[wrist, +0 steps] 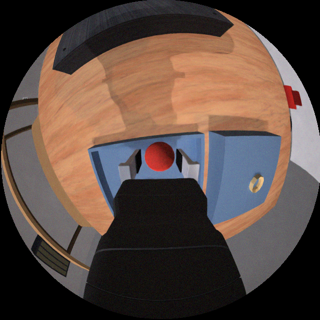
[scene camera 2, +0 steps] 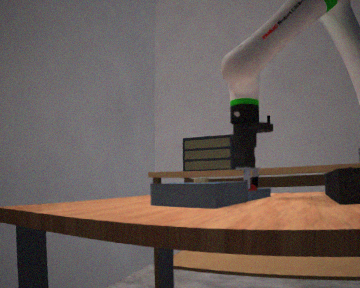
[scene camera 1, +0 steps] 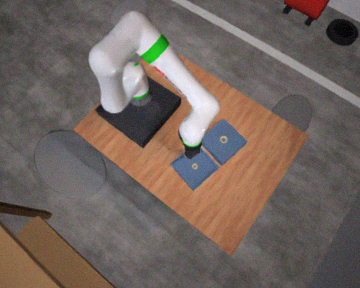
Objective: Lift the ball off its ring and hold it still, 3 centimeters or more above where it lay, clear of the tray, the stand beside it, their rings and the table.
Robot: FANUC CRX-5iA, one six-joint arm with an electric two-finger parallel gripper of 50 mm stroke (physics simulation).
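Places are measured from the arm's base along level axes (x ahead, y left, z up), in metres.
Pixels of known places: gripper, fingertip midpoint: point(scene camera 2: 251, 188); arm's base, link origin: point(scene camera 1: 140, 94).
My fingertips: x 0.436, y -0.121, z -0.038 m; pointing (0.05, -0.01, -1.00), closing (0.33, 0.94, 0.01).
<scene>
For each thing: its middle in the pictures, then the offset to it from my fingertips. "spot": a spot on its surface instead. Level surfaces: height alone.
- red ball, body centre: point(scene camera 2: 250, 190) dx +0.003, dy +0.001, dz -0.008 m
- pale ring, surface spot: point(scene camera 1: 195, 169) spot: dx +0.074, dy -0.050, dz -0.030 m
- wooden table, surface height: dz -0.034 m
The red ball point(scene camera 2: 253, 188) point(wrist: 159, 156) sits low in the blue tray point(scene camera 1: 194, 182) point(scene camera 2: 263, 193) point(wrist: 98, 167); the ring under it is hidden. My gripper point(scene camera 2: 251, 180) point(wrist: 158, 156) is open and points down. In the wrist view its fingers stand left and right of the ball, with a gap on each side. In scene camera 2 the fingertips are low, about at the ball's upper part. In scene camera 1 the wrist hides the ball. A pale ring point(scene camera 1: 195, 169) lies in the tray, in front of the gripper.
The blue stand point(scene camera 1: 223, 154) point(scene camera 2: 185, 195) point(wrist: 230, 165), taller than the tray, is beside it across a narrow gap. It bears a pale ring point(wrist: 251, 184). The arm's black base plate point(scene camera 1: 162, 112) point(wrist: 150, 27) lies on the wooden table point(scene camera 1: 240, 205) point(scene camera 2: 100, 205) point(wrist: 145, 90).
</scene>
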